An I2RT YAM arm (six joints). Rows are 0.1 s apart.
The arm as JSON. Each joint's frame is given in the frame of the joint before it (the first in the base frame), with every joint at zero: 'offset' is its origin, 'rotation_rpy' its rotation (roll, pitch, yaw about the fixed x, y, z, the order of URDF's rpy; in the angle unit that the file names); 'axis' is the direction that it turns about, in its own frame. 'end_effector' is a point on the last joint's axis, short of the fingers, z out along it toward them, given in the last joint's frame.
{
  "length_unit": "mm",
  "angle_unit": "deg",
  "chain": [
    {
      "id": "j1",
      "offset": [
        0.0,
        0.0,
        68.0
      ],
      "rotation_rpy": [
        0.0,
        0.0,
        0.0
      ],
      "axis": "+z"
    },
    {
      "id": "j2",
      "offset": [
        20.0,
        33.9,
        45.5
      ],
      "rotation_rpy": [
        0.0,
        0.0,
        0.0
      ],
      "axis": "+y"
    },
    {
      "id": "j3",
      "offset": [
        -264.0,
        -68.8,
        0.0
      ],
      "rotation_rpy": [
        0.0,
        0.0,
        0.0
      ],
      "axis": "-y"
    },
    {
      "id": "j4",
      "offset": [
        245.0,
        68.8,
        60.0
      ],
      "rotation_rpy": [
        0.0,
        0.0,
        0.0
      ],
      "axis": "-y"
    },
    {
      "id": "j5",
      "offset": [
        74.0,
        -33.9,
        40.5
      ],
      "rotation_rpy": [
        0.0,
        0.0,
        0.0
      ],
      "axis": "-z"
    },
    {
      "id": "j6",
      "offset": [
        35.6,
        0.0,
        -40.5
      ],
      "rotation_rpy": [
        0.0,
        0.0,
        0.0
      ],
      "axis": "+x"
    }
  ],
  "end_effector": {
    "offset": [
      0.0,
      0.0,
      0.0
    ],
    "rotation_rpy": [
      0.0,
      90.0,
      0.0
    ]
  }
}
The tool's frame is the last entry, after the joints.
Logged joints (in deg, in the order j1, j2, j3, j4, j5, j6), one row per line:
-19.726, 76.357, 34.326, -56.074, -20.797, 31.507
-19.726, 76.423, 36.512, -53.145, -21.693, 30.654
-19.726, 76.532, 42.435, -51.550, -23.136, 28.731
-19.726, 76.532, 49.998, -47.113, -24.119, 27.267
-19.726, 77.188, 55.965, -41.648, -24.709, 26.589
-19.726, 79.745, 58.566, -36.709, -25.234, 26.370
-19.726, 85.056, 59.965, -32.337, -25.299, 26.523
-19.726, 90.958, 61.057, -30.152, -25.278, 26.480
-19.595, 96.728, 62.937, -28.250, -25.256, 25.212
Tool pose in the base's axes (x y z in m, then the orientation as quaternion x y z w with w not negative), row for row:
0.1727, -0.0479, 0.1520, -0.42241, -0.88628, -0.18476, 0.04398
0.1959, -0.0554, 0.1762, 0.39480, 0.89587, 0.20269, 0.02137
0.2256, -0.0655, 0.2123, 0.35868, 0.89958, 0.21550, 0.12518
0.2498, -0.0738, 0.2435, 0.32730, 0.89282, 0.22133, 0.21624
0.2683, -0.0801, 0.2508, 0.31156, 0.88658, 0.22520, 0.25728
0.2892, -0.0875, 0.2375, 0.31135, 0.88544, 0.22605, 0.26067
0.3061, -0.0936, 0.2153, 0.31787, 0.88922, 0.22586, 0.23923
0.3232, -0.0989, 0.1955, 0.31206, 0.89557, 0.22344, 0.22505
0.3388, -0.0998, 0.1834, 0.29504, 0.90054, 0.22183, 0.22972
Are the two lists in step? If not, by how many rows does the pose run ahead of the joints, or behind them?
The pose runs 1 row ahead of the joints: the pose in row i belongs to the joints in row i + 1.
